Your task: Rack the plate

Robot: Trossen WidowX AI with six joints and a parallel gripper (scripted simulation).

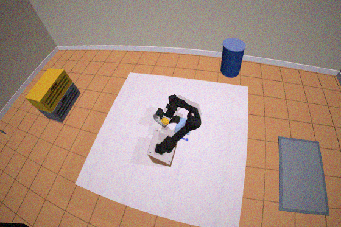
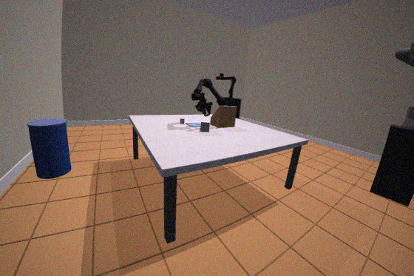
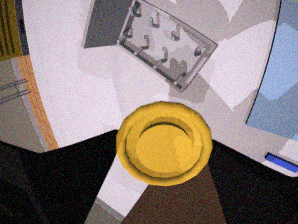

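The grey dish rack lies 60 mm ahead of my gripper tip, 50 mm to the left of it and 90 mm below it. Also, from my gripper tip: blue spoon (80 mm behind, 170 mm to the right, 110 mm below); yellow plate (10 mm above); light blue mat (40 mm ahead, 140 mm to the right, 110 mm below).
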